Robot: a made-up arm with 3 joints. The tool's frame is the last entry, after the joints.
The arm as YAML. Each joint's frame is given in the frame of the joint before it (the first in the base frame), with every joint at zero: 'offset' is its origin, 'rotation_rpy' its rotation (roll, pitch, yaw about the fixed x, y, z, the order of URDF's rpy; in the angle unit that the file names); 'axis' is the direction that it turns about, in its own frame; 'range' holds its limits. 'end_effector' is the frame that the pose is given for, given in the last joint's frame.
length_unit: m
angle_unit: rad
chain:
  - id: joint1
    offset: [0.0, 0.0, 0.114]
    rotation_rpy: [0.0, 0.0, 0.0]
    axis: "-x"
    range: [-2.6, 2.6]
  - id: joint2
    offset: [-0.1, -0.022, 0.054]
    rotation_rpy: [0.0, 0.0, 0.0]
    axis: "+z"
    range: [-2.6, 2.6]
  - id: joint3
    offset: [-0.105, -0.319, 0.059]
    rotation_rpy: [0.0, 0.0, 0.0]
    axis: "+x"
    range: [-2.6, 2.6]
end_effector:
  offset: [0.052, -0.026, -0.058]
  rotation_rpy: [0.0, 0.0, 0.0]
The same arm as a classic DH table. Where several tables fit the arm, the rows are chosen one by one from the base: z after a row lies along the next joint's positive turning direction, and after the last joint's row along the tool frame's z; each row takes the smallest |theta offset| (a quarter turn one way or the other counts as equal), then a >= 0, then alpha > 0; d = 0 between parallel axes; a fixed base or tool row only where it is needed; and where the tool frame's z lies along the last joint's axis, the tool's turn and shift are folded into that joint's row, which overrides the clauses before.
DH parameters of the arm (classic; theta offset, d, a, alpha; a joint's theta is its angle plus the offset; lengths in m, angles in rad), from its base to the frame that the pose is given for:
base (fixed): -1.5708 0.114 0 1.5708
joint1: 0 0.1 0.022 -1.5708
joint2: 0 0.113 0.319 -1.5708
joint3: 0 -0.053 0.026 1.5708
tool (fixed): 1.5708 -0.058 0 0
Joint limits (rad, base to tool): -2.6..2.6 -2.6..2.6 -2.6..2.6

